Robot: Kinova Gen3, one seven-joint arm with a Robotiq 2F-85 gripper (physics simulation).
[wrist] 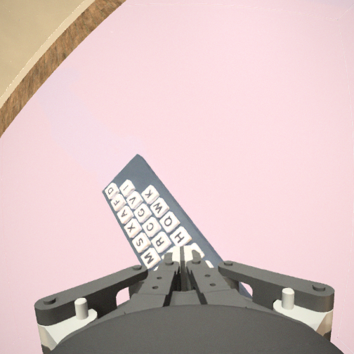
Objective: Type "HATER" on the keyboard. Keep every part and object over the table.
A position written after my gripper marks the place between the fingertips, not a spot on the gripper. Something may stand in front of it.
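I can see my gripper, which is at (181, 257), and I can see a dark blue-grey keyboard (158, 223) as well.
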